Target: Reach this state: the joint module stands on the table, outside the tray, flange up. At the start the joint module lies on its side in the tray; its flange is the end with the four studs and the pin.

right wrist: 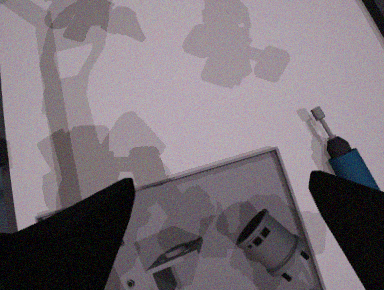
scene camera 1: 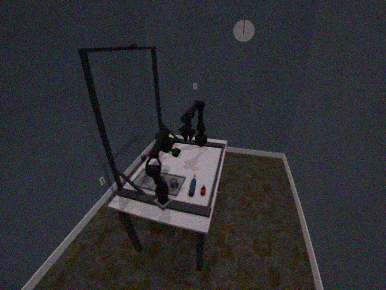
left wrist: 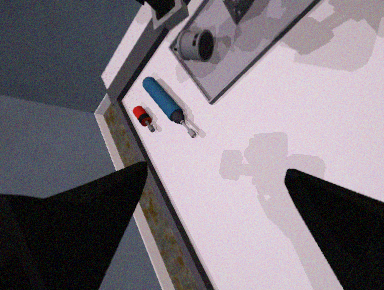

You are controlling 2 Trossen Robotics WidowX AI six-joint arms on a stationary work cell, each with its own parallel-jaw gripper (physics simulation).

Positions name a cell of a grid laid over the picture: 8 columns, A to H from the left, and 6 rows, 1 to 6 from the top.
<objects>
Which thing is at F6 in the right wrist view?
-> A cylinder-shaped joint module.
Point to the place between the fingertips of my right gripper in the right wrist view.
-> E4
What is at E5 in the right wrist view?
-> A tray.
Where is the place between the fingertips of my left gripper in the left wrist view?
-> At E4
</objects>
